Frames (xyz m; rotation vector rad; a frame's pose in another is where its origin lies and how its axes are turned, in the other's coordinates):
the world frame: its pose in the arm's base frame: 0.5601 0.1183 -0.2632 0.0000 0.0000 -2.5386
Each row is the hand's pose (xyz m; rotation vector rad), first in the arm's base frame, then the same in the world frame.
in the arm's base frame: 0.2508 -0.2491 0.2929 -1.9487 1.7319 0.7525
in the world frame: 0.4631 0.1272 0.5561 2.2525 1.3586 -0.7938
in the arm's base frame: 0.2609 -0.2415 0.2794 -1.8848 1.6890 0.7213
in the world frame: 0.4505 0.1267 0.5426 2.2594 1.3501 -0.9040
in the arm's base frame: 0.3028 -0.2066 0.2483 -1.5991 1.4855 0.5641
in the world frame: 0.3962 0.1217 0.5115 2.2577 1.2948 -1.4196
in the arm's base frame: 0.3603 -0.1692 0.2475 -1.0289 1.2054 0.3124
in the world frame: 0.3276 0.1235 0.5107 -1.9586 -0.8398 2.1085
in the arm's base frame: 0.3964 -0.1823 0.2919 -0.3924 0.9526 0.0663
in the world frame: 0.3053 0.1548 0.5551 -1.3511 -0.1209 2.3131
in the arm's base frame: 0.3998 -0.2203 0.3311 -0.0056 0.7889 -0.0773
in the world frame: 0.3241 0.1880 0.5943 -0.9712 0.2945 2.2973
